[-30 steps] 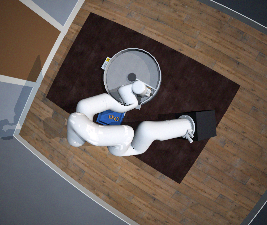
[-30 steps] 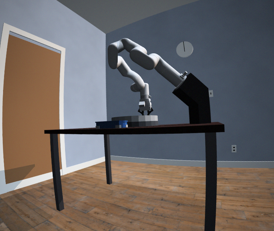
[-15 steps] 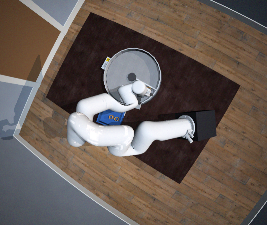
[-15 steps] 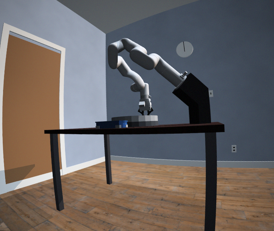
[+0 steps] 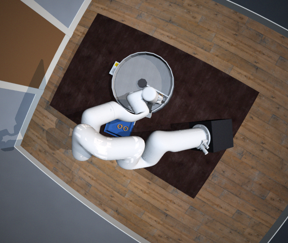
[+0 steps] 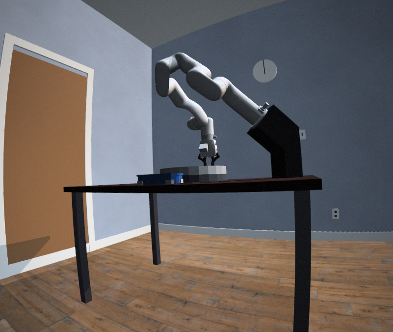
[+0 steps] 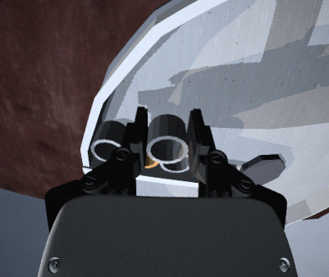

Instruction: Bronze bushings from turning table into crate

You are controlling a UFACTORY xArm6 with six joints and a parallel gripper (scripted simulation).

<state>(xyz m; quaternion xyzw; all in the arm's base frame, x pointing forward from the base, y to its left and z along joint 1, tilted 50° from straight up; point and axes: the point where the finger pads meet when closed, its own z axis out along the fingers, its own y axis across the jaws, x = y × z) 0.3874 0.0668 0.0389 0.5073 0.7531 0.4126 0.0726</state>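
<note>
The round grey turning table is 150 mm ahead of my hand and 40 mm below it. From my hand the other things lie so: crate 20 mm ahead, 320 mm to the left, 70 mm below.
</note>
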